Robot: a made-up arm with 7 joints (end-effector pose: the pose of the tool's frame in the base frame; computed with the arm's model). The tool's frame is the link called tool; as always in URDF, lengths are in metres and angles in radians.
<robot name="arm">
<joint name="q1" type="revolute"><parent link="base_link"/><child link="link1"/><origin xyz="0.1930 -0.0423 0.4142"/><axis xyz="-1 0 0"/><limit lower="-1.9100" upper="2.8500" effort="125" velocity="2"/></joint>
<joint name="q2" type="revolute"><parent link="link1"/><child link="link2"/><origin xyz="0.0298 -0.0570 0.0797"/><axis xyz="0 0 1"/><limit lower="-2.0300" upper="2.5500" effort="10" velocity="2.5"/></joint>
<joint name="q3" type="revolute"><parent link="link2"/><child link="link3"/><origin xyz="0.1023 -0.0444 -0.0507"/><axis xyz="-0.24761 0.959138 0.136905"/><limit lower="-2.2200" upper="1.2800" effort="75" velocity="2.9"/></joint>
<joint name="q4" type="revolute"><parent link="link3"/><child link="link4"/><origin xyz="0.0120 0.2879 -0.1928"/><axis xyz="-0.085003 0.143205 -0.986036"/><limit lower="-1.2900" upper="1.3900" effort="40" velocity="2.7"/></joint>
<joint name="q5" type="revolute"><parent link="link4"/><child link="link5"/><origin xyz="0.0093 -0.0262 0.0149"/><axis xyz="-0.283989 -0.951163 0.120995"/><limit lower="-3.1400" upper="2.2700" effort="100" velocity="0.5"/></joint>
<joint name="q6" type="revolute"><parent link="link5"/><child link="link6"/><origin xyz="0.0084 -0.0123 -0.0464"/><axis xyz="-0.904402 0.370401 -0.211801"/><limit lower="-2.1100" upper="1.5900" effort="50" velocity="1.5"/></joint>
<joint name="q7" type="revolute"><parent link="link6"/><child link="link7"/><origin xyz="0.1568 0.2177 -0.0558"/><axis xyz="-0.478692 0.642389 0.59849"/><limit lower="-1.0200" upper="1.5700" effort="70" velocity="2.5"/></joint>
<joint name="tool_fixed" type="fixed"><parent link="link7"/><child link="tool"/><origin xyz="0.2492 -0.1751 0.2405" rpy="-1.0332 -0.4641 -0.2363"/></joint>
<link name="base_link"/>
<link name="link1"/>
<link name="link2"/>
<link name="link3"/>
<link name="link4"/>
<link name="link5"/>
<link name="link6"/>
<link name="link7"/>
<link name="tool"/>
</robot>
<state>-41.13 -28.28 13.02 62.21 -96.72 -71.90 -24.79</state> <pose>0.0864 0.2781 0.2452 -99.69 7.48 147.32</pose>
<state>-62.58 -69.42 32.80 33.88 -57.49 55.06 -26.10</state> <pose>0.2387 0.3163 0.1574 132.96 53.14 163.57</pose>
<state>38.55 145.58 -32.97 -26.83 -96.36 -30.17 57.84</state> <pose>-0.6521 -0.4159 0.3788 22.39 6.68 -147.74</pose>
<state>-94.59 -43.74 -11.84 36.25 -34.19 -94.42 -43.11</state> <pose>0.3249 0.2636 0.2944 -86.73 18.23 122.94</pose>
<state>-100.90 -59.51 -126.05 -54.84 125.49 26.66 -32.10</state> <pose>0.4806 0.0079 0.2651 91.65 26.52 96.21</pose>
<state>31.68 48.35 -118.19 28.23 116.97 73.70 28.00</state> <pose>-0.1743 -0.1286 0.6739 -6.06 -5.10 -140.46</pose>
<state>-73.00 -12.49 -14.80 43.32 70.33 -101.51 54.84</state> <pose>0.2011 -0.1717 0.9541 51.85 -58.74 -109.70</pose>
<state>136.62 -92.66 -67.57 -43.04 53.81 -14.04 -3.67</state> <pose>0.5006 0.0945 0.2118 -51.94 66.54 -114.84</pose>
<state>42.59 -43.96 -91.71 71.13 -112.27 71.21 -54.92</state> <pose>0.6965 -0.1112 0.6068 -16.44 -18.79 -72.99</pose>
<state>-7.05 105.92 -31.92 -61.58 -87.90 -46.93 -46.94</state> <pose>-0.0743 0.3002 0.3059 -26.24 8.12 72.90</pose>
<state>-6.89 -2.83 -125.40 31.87 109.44 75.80 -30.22</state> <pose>0.1406 0.2097 0.6345 -37.43 4.84 115.80</pose>
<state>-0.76 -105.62 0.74 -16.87 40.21 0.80 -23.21</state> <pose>0.4004 -0.4168 0.5666 -0.39 -69.92 -155.69</pose>
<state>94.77 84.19 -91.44 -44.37 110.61 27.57 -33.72</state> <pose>0.0259 -0.1036 0.3829 105.89 -21.30 -69.31</pose>
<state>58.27 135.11 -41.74 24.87 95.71 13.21 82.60</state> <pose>-0.3662 0.4414 0.7121 -115.98 -10.10 106.61</pose>
